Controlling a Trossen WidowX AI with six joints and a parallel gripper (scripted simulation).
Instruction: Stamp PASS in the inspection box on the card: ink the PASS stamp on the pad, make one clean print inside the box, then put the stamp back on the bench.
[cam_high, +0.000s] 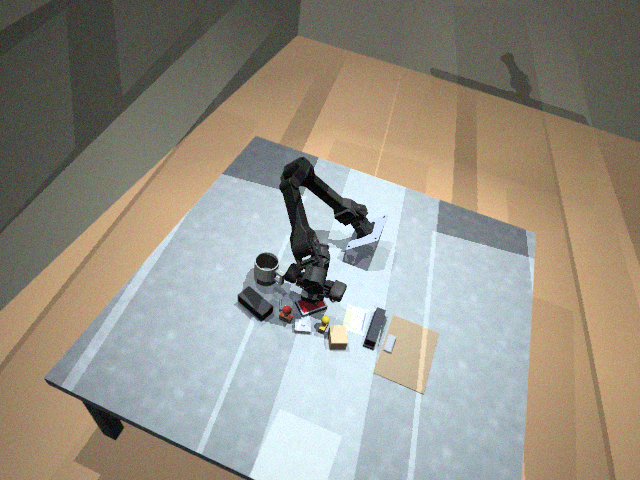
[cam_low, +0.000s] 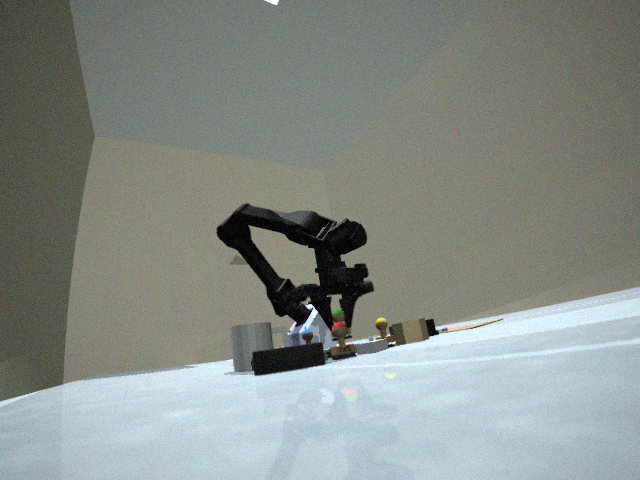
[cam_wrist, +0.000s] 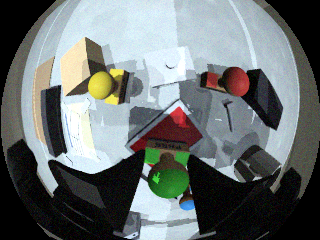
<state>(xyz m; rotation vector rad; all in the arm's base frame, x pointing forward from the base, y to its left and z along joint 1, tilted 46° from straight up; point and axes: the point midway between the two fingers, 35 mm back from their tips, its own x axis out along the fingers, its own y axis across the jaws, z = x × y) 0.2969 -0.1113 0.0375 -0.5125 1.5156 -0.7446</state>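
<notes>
Right now the red ink pad is 5 cm below my gripper tip. From my gripper tip the other things lie so: blue-knobbed stamp 8 cm behind, 3 cm to the right, 3 cm below; then green-knobbed stamp right at my gripper tip; then yellow-knobbed stamp 6 cm ahead, 6 cm to the left, 3 cm below.
</notes>
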